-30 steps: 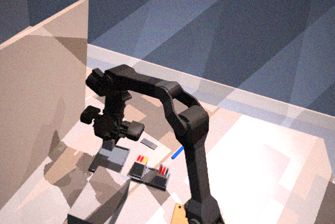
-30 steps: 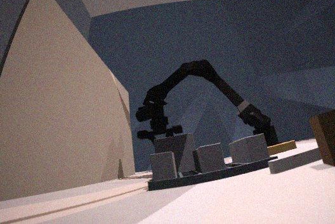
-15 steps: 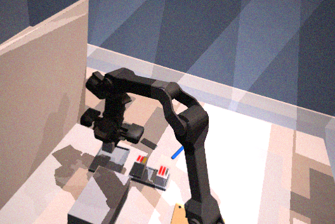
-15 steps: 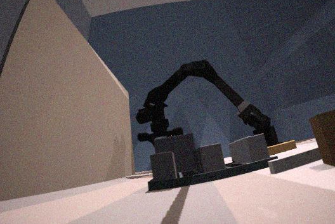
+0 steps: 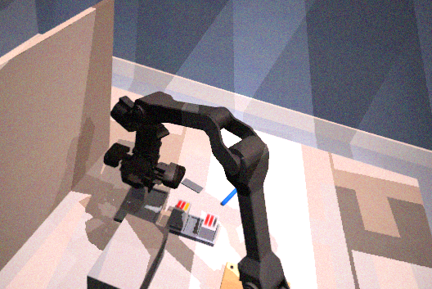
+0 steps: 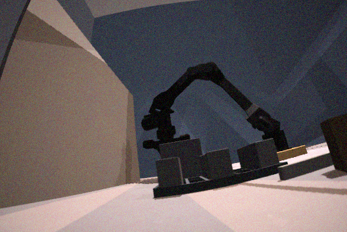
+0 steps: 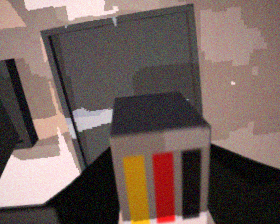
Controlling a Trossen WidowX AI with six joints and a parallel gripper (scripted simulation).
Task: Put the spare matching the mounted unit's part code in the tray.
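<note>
My gripper tip is now 60 mm above the flat grey tray and 10 mm past it. Also, from my gripper tip: grey spare block: 20 mm above; large grey box: 200 mm to the left, 60 mm behind, 10 mm below; dark rack: 150 mm behind, 50 mm below, 20 mm to the left.
</note>
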